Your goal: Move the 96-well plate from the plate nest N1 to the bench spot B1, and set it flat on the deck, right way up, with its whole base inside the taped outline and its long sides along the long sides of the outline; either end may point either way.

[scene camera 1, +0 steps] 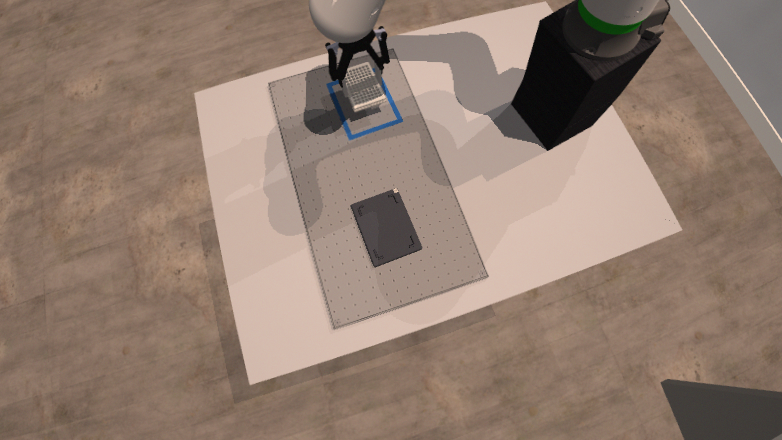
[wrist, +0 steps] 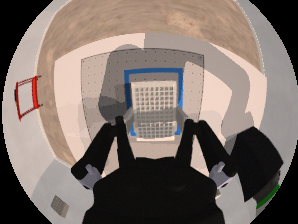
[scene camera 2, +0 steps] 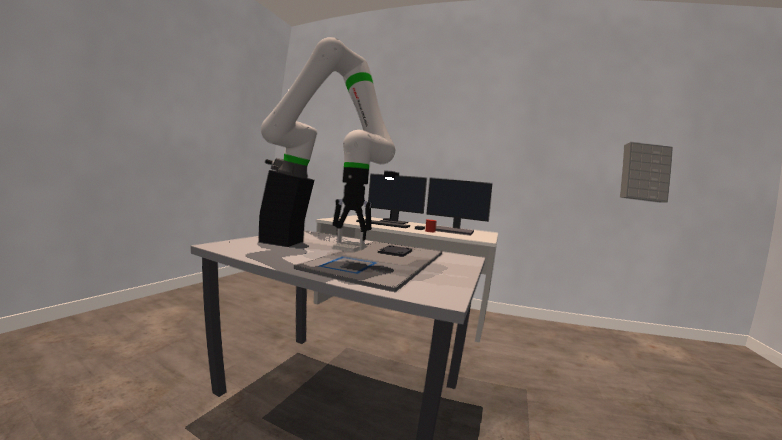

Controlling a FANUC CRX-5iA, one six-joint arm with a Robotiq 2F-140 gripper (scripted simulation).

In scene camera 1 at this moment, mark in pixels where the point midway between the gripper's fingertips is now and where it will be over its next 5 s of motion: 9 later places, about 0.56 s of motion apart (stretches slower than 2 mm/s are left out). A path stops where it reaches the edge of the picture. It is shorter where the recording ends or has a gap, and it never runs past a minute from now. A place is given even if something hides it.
My gripper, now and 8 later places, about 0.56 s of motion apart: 362,87; 362,92; 363,98; 363,99; 363,100; 363,100; 363,101; 363,101; 363,98
